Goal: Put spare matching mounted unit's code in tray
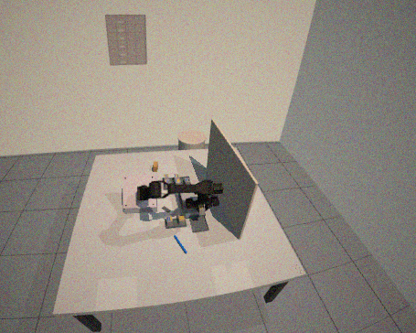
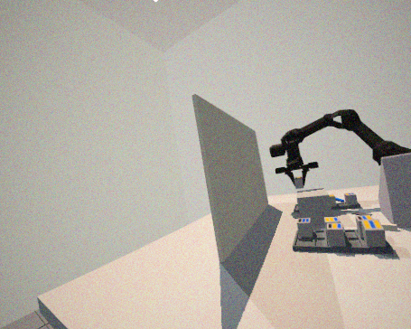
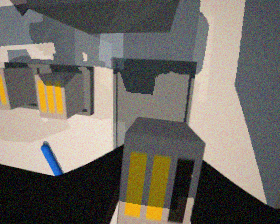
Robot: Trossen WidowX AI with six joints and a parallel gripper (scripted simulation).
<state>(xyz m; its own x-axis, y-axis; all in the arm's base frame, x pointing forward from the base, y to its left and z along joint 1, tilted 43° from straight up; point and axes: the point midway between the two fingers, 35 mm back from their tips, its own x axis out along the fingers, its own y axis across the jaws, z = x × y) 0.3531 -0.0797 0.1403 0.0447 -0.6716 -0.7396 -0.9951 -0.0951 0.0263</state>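
The flat grey tray is 10 cm below my gripper tip and 1 cm behind it. From my gripper tip the other things lie so: rack: 15 cm behind, 10 cm below; grey spare: 3 cm above; grey mounted unit: 17 cm to the left, 7 cm behind, 6 cm below.
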